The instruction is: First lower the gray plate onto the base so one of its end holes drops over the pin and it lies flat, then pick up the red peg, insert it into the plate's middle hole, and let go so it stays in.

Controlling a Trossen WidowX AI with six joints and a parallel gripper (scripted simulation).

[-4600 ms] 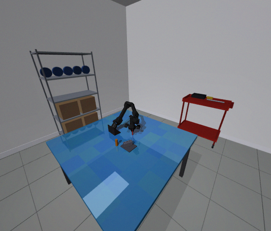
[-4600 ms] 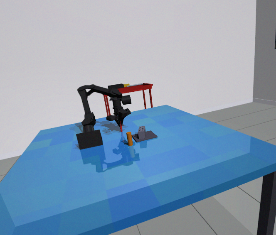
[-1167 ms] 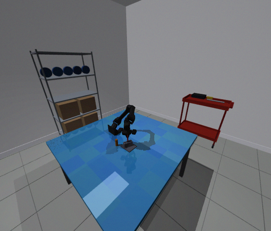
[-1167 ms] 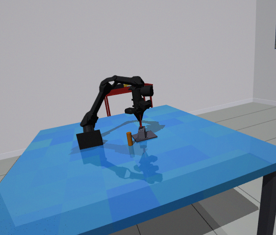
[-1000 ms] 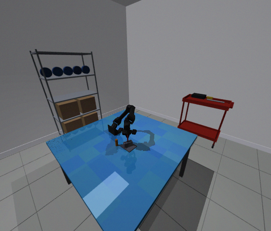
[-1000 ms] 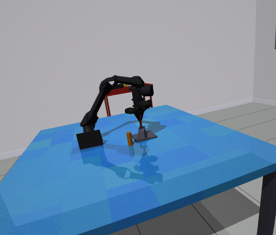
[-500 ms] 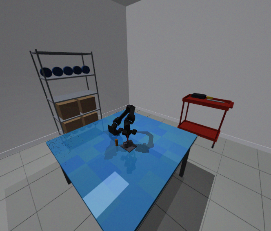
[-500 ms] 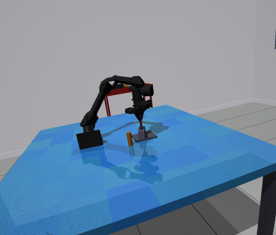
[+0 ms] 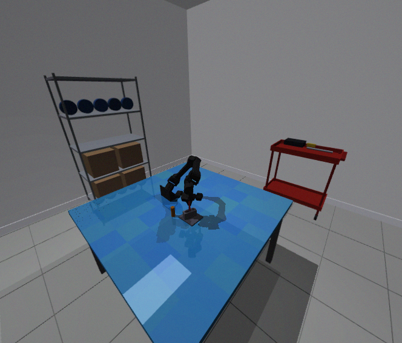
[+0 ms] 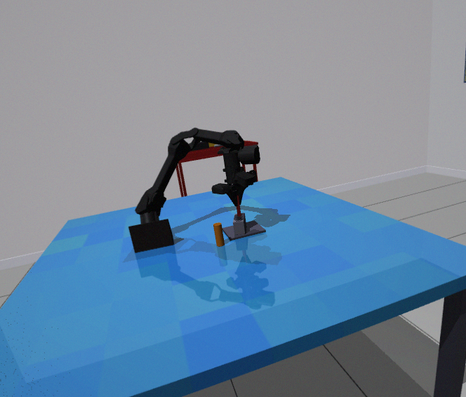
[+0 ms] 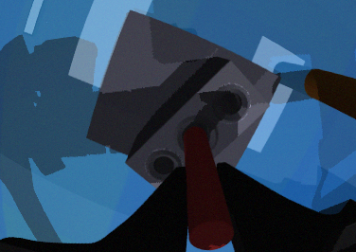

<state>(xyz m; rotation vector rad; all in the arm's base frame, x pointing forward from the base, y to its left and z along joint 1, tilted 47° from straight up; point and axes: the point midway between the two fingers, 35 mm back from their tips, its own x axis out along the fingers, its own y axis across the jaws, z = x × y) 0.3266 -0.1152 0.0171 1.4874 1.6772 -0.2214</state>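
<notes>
Now: the gray plate 6 cm below my gripper tip. Round my gripper tip: orange cylinder (10 cm behind, 7 cm to the right, 7 cm below); then dark base (1 cm ahead, 2 cm to the left, 10 cm below); then red peg (right at my gripper tip).
</notes>
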